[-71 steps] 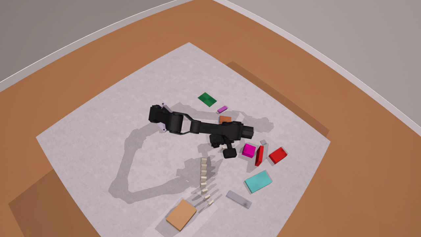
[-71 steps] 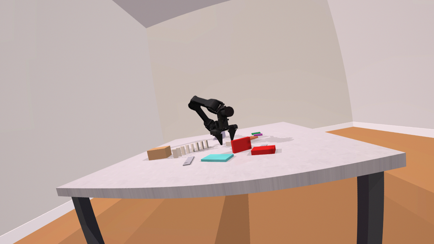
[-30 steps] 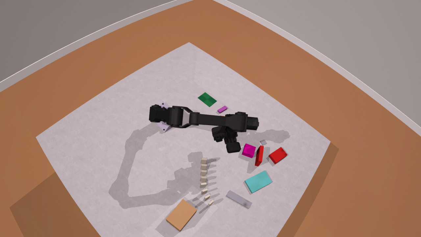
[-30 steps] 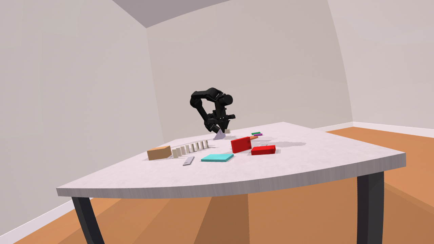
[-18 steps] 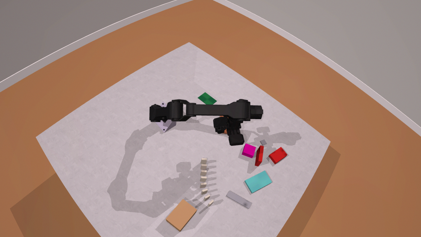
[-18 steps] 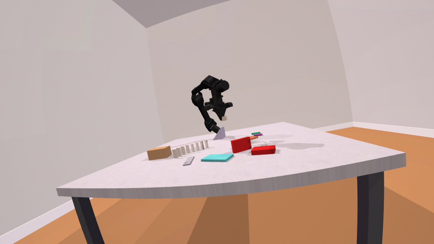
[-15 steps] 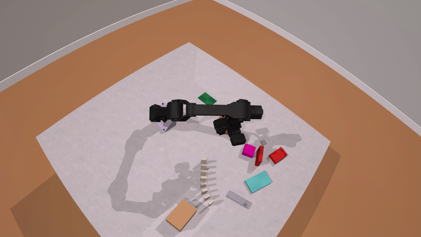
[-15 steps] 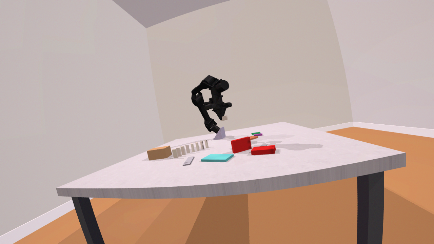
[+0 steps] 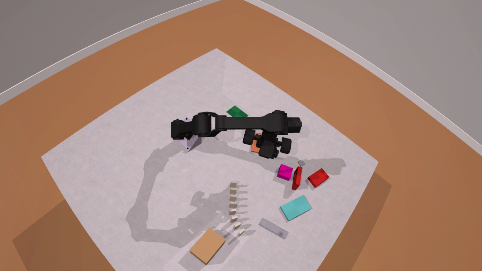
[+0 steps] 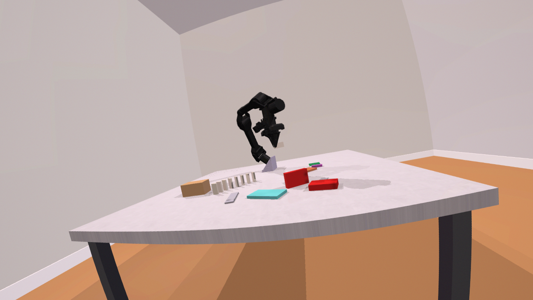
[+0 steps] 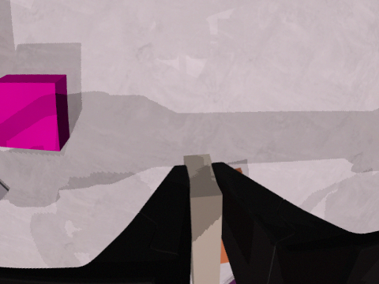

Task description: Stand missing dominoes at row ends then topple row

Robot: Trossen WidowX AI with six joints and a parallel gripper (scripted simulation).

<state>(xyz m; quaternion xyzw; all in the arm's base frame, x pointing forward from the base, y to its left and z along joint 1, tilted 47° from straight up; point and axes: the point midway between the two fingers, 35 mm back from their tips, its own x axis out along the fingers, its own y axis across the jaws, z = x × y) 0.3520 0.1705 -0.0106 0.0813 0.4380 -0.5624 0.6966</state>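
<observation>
My gripper tip is 140 mm above the magenta cube, 100 mm short of it and 90 mm to the right of it. The rest, counted from my gripper tip: orange slab: 150 mm below, 120 mm to the left, 100 mm behind; cyan slab: 250 mm ahead, 150 mm below, 10 mm to the right; small grey cube: 200 mm to the left, 160 mm below, 130 mm ahead.
</observation>
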